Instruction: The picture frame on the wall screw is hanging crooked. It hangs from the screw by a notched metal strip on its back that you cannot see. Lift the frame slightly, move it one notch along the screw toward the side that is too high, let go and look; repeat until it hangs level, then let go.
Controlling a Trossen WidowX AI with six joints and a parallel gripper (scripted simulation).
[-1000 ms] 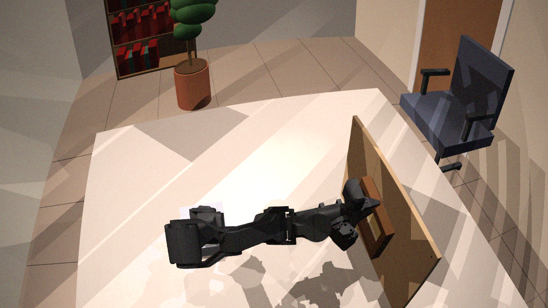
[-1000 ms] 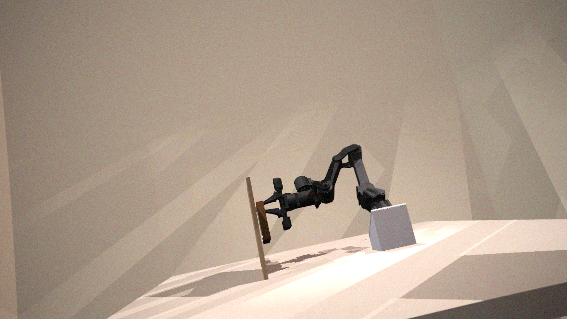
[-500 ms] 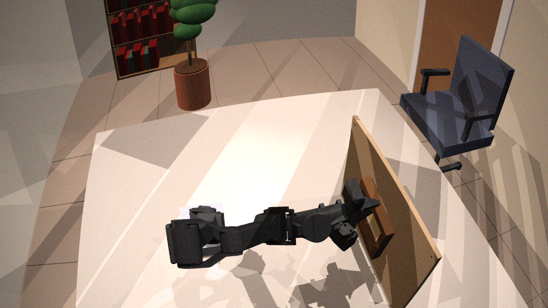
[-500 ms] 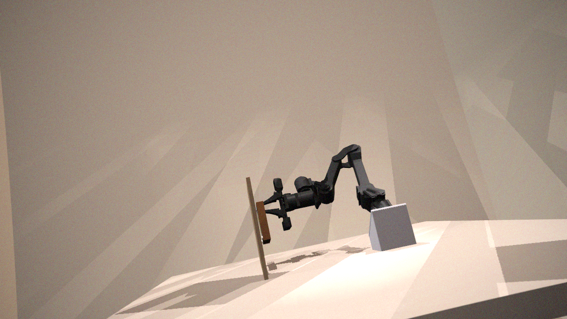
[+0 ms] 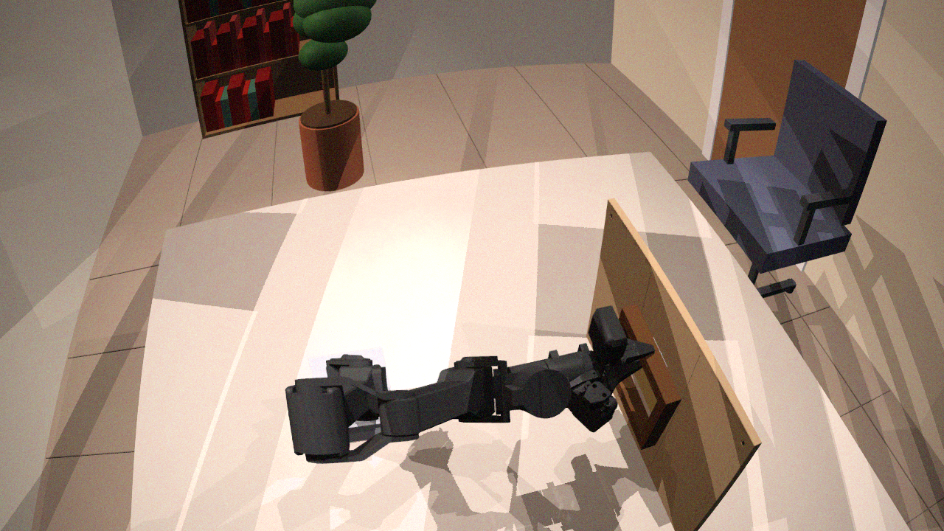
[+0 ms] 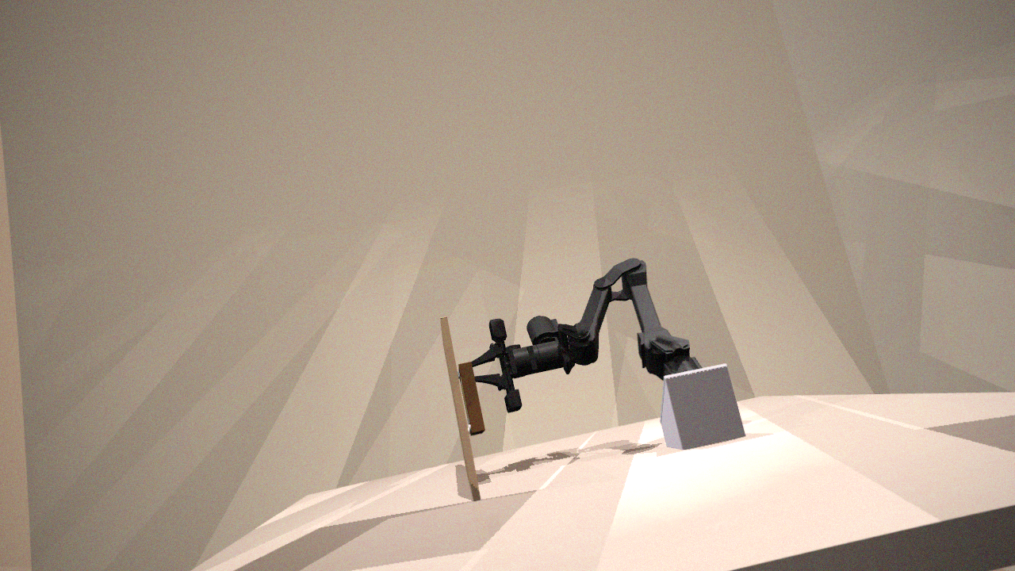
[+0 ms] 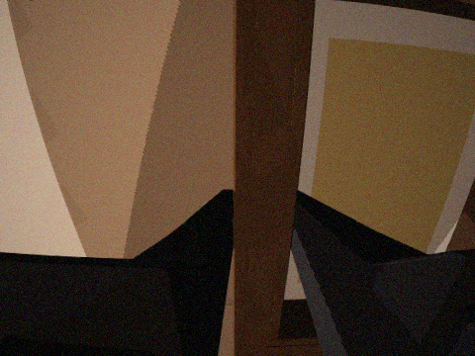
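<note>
Right now the picture frame is 6 cm below my gripper tip. From my gripper tip the other things lie so: board wall (2 cm ahead, 6 cm below).
</note>
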